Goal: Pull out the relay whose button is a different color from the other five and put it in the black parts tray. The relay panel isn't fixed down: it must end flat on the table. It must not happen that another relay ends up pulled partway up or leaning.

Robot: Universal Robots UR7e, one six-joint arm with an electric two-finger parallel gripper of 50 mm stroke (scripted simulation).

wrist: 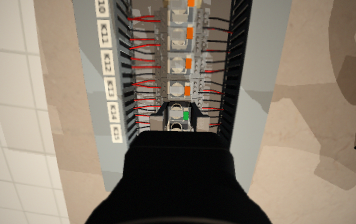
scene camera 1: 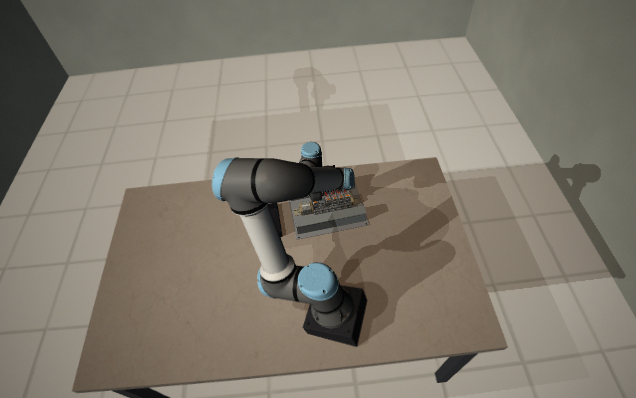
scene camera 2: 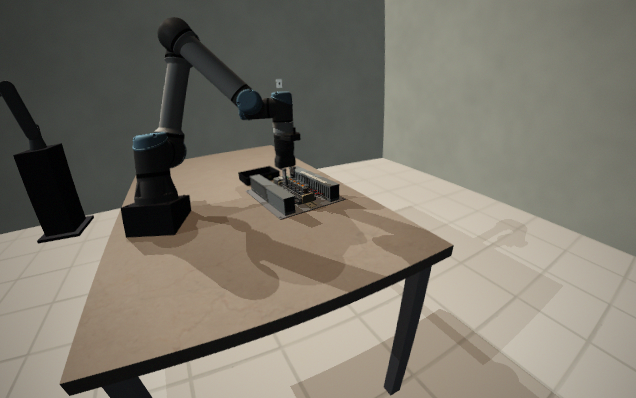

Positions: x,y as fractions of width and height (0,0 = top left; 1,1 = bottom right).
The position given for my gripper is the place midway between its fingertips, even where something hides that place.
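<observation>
You'd see my gripper (wrist: 0.50,0.49) here, and there's a relay panel (wrist: 0.71,0.23), (scene camera 2: 0.45,0.51) as well.
</observation>
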